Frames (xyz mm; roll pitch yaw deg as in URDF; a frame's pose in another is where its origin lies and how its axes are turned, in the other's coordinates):
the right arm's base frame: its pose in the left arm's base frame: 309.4 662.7 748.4 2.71 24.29 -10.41
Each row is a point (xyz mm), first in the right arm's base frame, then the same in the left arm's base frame.
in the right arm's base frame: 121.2 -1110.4 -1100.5
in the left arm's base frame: -238.9 -311.4 -351.3
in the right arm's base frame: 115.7 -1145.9 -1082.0
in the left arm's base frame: -243.6 -347.5 -333.7
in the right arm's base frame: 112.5 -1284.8 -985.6
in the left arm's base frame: -236.1 -494.5 -250.6
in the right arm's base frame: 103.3 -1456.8 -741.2
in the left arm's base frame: -182.0 -690.9 -31.7
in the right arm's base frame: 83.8 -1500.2 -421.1
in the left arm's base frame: -81.5 -768.8 265.9
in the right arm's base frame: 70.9 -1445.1 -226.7
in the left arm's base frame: -5.2 -736.2 450.6
